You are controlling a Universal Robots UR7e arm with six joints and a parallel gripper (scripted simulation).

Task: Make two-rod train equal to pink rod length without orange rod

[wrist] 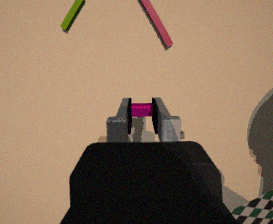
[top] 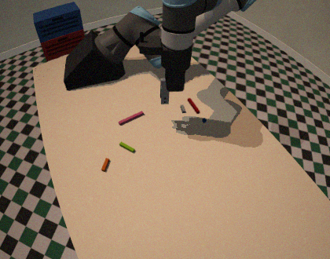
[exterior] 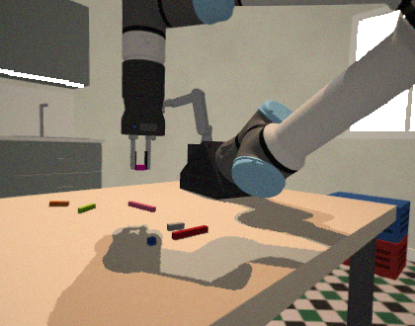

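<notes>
Right now my hand is 1 cm above the magenta rod. Round my hand: red rod: 1 cm behind, 13 cm to the left, 11 cm below; then grey rod: 1 cm behind, 9 cm to the left, 11 cm below; then pink rod: 7 cm behind, 8 cm to the right, 11 cm below.
</notes>
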